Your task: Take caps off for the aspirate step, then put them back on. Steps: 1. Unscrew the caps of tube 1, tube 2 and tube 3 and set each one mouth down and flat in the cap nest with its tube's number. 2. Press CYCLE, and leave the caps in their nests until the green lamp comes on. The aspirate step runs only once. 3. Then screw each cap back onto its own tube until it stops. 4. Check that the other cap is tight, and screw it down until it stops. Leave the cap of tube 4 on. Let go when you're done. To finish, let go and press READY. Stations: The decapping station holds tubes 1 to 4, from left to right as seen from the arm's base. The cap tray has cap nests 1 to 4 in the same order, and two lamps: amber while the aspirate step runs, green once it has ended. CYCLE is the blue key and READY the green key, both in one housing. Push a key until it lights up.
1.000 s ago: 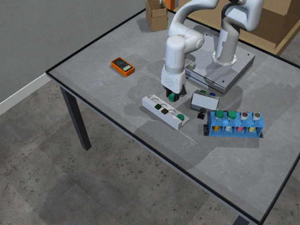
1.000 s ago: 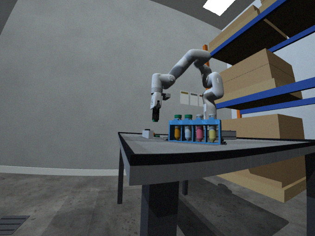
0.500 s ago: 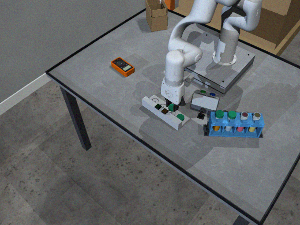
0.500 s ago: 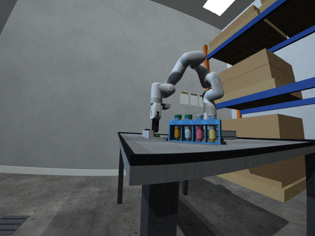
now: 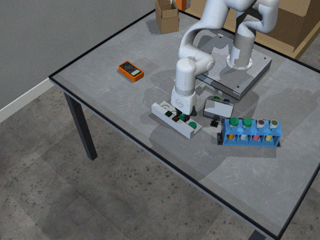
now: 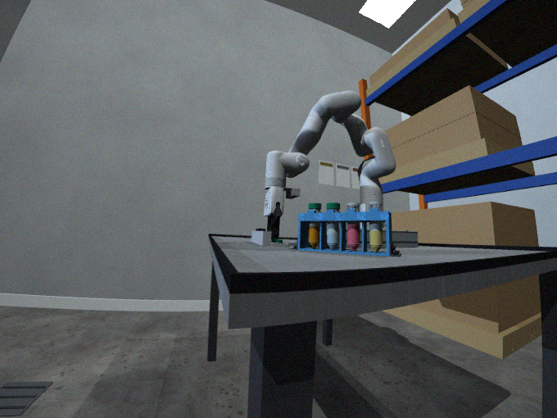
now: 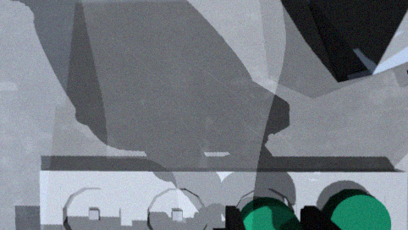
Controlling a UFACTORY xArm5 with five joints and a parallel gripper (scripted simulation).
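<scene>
Right now the threaded neck is 25 cm to the left of my hand, 8 cm behind it and 7 cm above it. Round my hand: green key (15 cm behind, 7 cm to the left, 2 cm above); blue key (17 cm behind, 11 cm to the left, 2 cm above); key housing (15 cm behind, 9 cm to the left, 1 cm above).
</scene>
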